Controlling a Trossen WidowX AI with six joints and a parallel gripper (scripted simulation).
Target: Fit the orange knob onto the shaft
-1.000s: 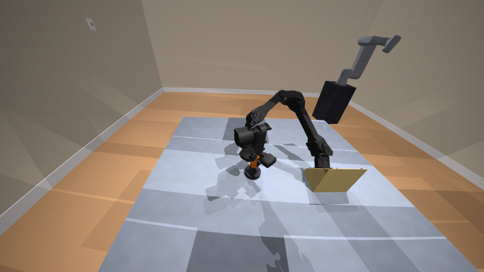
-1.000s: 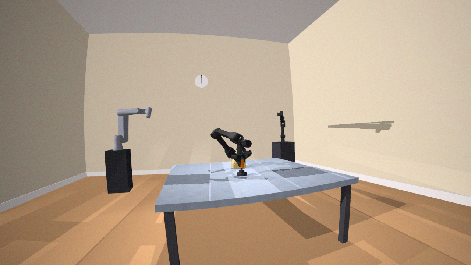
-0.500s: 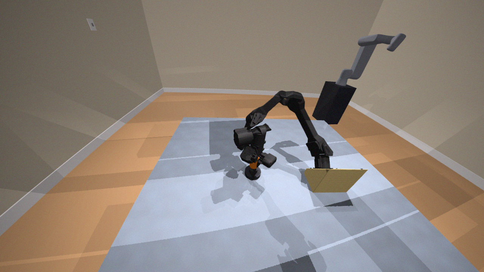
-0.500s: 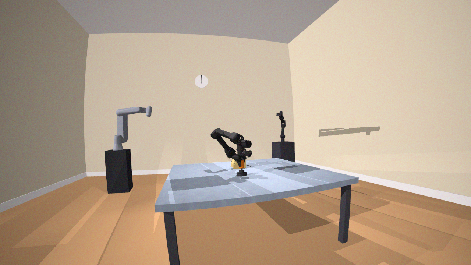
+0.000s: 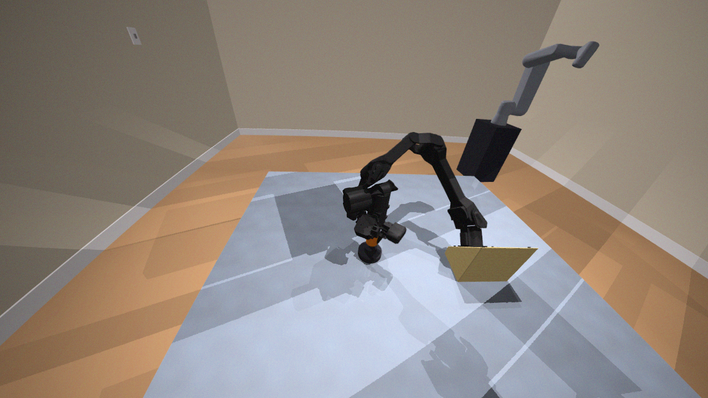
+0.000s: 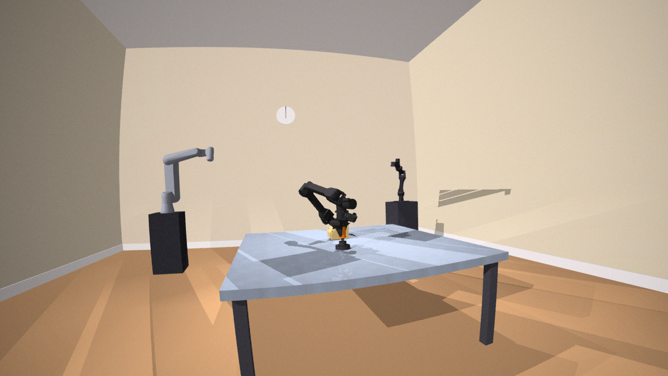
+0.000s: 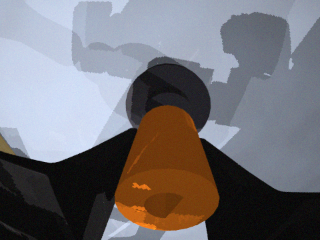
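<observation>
Now: the orange knob 2 cm above my gripper tip. From my gripper tip the other things lie so: dark round pedestal (4 cm below).
</observation>
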